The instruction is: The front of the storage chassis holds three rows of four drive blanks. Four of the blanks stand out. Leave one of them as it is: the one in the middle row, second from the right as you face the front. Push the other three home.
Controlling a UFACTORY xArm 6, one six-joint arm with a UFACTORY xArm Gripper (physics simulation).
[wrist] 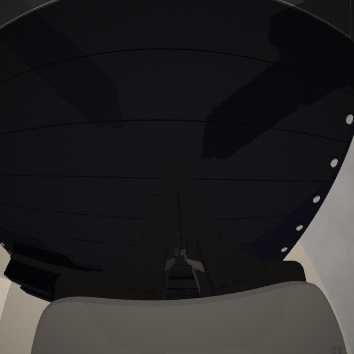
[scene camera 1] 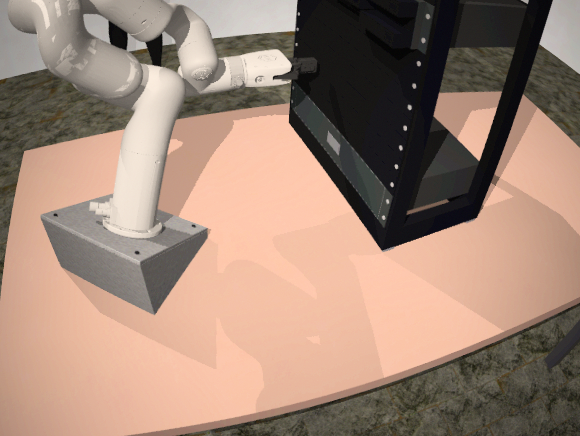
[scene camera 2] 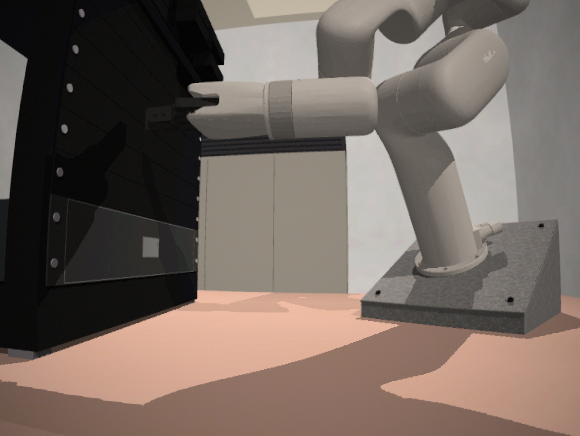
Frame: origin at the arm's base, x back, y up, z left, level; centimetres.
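Where they show: gripper, fingertip midpoint: (wrist: 174,190) (scene camera 1: 315,64) (scene camera 2: 148,120); arm's base, origin of the base link: (scene camera 1: 131,225) (scene camera 2: 451,257).
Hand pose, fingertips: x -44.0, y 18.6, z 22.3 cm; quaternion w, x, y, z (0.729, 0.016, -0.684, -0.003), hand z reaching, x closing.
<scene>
Things, the pixels of their top centre, and the offset from my fingertips. "pt": a spot on its surface instead. Level surfaces: height alone.
- grey-green panel, middle of its top: (scene camera 2: 148,218) (scene camera 1: 337,127) dx -3.7, dy -12.8, dz -7.9 cm
- pale label, surface spot: (scene camera 2: 150,247) (scene camera 1: 332,142) pt dx -3.1, dy -17.2, dz -7.7 cm
- pinkish table, its level: dy -28.3 cm
Dark drive blanks (scene camera 1: 391,34) (scene camera 2: 201,37) (wrist: 31,272) stand out from the storage chassis high on the black rack (scene camera 1: 440,220) (scene camera 2: 115,312). The chassis is cut off by the top edge in both scene views, and the blanks show at the lower left in the wrist view. Their rows, columns and number cannot be made out in the dark. My gripper (scene camera 1: 311,65) (scene camera 2: 151,119) (wrist: 174,190) is shut and empty. It points at the rack's dark flat front panels, lower than the standing-out blanks. Whether the fingertips touch a panel cannot be told.
A grey-green panel (scene camera 1: 362,182) (scene camera 2: 107,240) with a pale label (scene camera 1: 333,142) (scene camera 2: 150,247) crosses the rack's lower front. The rack and my grey pedestal (scene camera 1: 100,260) (scene camera 2: 450,295) stand on the pinkish table (scene camera 1: 300,370) (scene camera 2: 225,345). A beige cabinet (scene camera 2: 240,225) stands behind.
</scene>
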